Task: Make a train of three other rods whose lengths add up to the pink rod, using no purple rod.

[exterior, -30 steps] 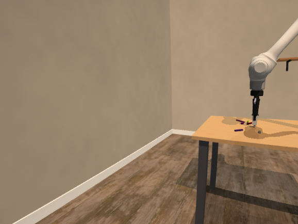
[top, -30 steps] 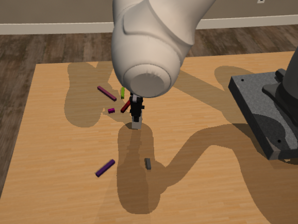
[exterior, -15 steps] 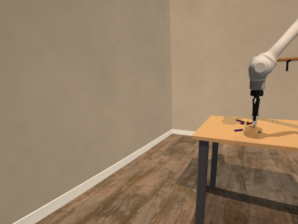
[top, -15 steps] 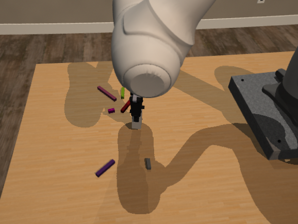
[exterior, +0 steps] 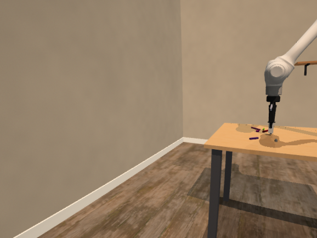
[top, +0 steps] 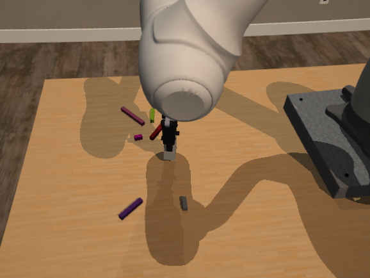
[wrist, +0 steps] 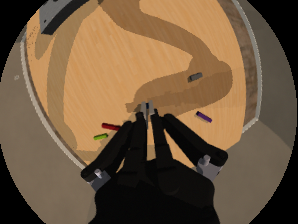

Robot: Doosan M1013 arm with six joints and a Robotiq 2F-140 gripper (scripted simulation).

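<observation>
The blue rod lies 30 mm below my hand. The rest, counted from my hand: magenta rod (100 mm to the right, 60 mm ahead, 50 mm below); grey rod (130 mm to the left, 50 mm below); red rod (110 mm to the right, 50 mm below).
</observation>
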